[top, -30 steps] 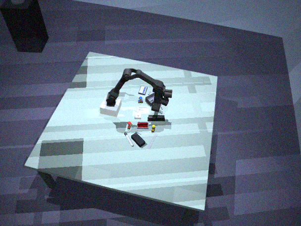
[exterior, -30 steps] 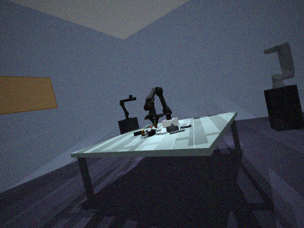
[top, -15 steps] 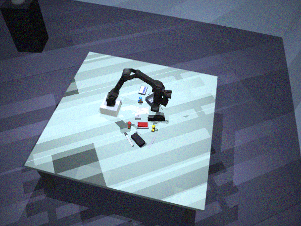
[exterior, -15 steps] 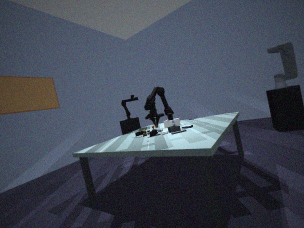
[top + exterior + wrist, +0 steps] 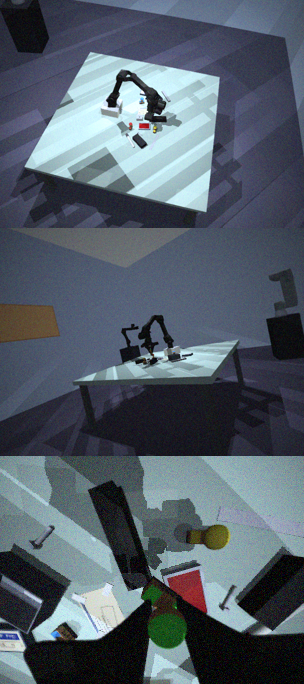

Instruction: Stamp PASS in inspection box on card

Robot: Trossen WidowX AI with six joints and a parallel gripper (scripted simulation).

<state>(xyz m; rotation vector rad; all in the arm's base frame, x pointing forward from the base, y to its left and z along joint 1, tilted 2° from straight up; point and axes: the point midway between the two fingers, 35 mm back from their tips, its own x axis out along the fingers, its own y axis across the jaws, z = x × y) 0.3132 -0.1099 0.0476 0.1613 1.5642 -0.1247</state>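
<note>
My gripper tip is now 90 mm above the red ink pad, 40 mm to the left of it and 40 mm past it. Round my gripper tip: green-knobbed stamp (right at my gripper tip); long black block (80 mm below, 60 mm ahead, 40 mm to the left); yellow stamp (70 mm to the right, 70 mm below, 40 mm ahead).
</note>
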